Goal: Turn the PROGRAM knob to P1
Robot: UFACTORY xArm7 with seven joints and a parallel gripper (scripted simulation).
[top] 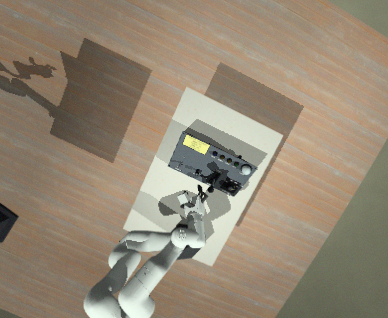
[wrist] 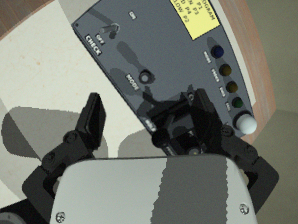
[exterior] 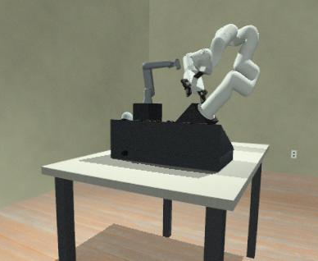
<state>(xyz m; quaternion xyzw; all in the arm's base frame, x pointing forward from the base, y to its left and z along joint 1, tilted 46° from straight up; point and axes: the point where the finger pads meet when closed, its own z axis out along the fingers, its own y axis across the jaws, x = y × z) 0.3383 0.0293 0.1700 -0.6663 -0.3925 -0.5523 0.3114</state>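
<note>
The small knob lies 170 mm below my hand, 60 mm ahead of it and 10 mm to the left of it. Also, from my hand: dark grey console (190 mm below, 110 mm ahead, 40 mm to the right); cycle lever (160 mm below, 110 mm to the right, 70 mm ahead).
</note>
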